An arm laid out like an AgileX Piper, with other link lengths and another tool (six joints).
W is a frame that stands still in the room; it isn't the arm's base.
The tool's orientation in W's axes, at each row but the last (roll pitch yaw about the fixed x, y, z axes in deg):
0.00, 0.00, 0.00
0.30, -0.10, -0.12
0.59, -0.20, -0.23
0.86, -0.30, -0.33
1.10, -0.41, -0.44
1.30, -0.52, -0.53
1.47, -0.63, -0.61
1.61, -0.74, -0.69
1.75, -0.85, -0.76
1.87, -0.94, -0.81
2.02, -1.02, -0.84
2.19, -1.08, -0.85
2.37, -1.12, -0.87
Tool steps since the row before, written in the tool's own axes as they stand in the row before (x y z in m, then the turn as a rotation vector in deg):
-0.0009, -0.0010, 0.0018, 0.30, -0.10, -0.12
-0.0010, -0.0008, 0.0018, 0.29, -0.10, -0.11
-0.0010, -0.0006, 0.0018, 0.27, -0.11, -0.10
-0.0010, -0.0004, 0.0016, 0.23, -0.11, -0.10
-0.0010, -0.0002, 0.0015, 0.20, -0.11, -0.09
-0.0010, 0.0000, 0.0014, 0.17, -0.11, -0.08
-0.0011, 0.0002, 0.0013, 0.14, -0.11, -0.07
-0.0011, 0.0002, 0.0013, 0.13, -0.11, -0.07
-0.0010, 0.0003, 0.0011, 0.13, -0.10, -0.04
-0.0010, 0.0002, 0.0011, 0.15, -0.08, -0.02
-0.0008, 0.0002, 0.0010, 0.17, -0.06, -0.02
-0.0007, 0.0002, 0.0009, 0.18, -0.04, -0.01
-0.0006, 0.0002, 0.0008, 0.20, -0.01, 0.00
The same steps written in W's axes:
-0.0009, -0.0010, 0.0018, 0.30, -0.10, -0.12
-0.0010, -0.0008, 0.0018, 0.29, -0.10, -0.11
-0.0010, -0.0006, 0.0018, 0.27, -0.11, -0.10
-0.0010, -0.0004, 0.0016, 0.23, -0.11, -0.10
-0.0010, -0.0002, 0.0015, 0.20, -0.11, -0.09
-0.0010, 0.0000, 0.0014, 0.17, -0.11, -0.08
-0.0011, 0.0002, 0.0013, 0.14, -0.11, -0.07
-0.0011, 0.0002, 0.0013, 0.13, -0.11, -0.07
-0.0010, 0.0003, 0.0011, 0.13, -0.10, -0.04
-0.0010, 0.0002, 0.0011, 0.15, -0.08, -0.02
-0.0008, 0.0002, 0.0010, 0.17, -0.06, -0.02
-0.0007, 0.0002, 0.0009, 0.18, -0.04, -0.01
-0.0006, 0.0002, 0.0008, 0.20, -0.01, 0.00

